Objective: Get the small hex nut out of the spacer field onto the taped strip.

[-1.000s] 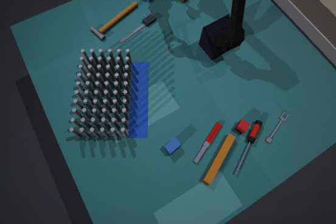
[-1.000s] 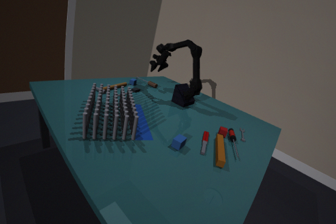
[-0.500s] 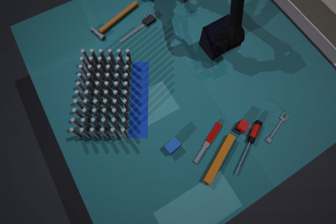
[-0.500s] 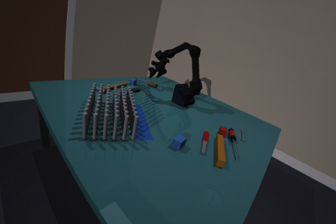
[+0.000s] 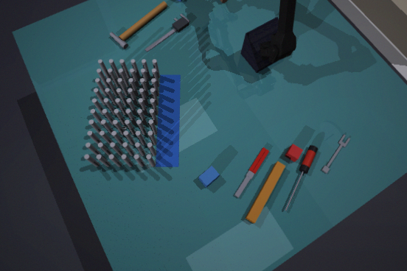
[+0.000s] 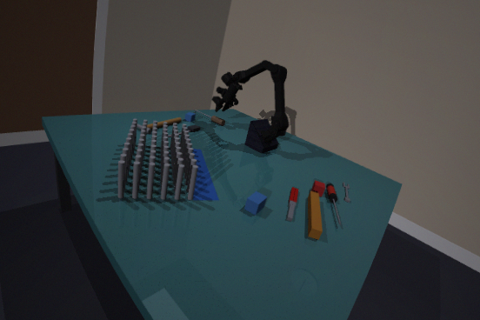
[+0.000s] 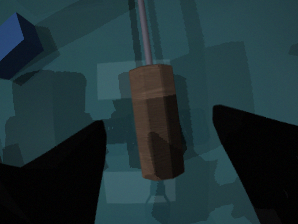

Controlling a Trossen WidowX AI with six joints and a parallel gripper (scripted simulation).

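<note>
Now: the blue taped strip 42 cm ahead of my gripper tip, 48 cm to the left of it and 8 cm below it. The rest, counted from my gripper tip: orange bar: 22 cm ahead, 86 cm to the left, 6 cm below; then red cube: 7 cm ahead, 78 cm to the left, 6 cm below; then small fork tool: 8 cm behind, 84 cm to the left, 7 cm below.
</note>
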